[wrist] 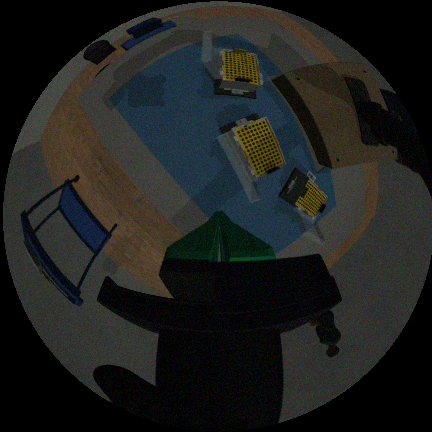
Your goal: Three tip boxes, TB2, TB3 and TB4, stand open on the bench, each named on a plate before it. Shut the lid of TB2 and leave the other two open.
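Places are measured from the arm's base along level axes (x down, y ahead, z right), in centimetres.
Pixels of known places: gripper, fingertip midpoint: (pixel 218 216); arm's base at its link origin: (pixel 364 111).
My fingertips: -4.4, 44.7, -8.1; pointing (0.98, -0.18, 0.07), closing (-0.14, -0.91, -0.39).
Observation:
Ahead of a thing's pixels: the offset from my fingertips to its middle, as dx, dy, dz. "spot": to the spot under its first point. Level surfaces: height alone.
Three tip boxes with yellow, dotted tip racks stand on the blue mat @(dx +23.7) (pixel 165 120): one tip box @(+17.2, -17.9, +22.9) (pixel 240 68) at the top, one tip box @(+17.2, -13.2, +1.3) (pixel 259 146) in the middle and a smaller-looking tip box @(+17.2, -25.3, -17.6) (pixel 311 198) at the right. All three are open. The top box's clear lid @(spot: +9.3, -9.8, +24.2) (pixel 207 47) stands up on its left side, the middle box's lid @(spot: +9.3, -5.3, +0.4) (pixel 241 170) on its lower left, and the right box's faint lid @(spot: +13.3, -21.4, -24.4) (pixel 312 230) below it. A white name plate @(spot: +23.5, -30.8, -13.3) (pixel 311 175) shows by the right box; its lettering is unreadable. My green-tipped gripper (pixel 218 216) is shut and empty, below the middle box in view.
A brown board (pixel 330 115) with dark parts of the arm lies right of the boxes. A blue wire stand (pixel 85 220) is at the left, beyond the bench's wooden edge (pixel 90 155). A blue object (pixel 149 32) and a dark round object (pixel 99 51) are at the upper left.

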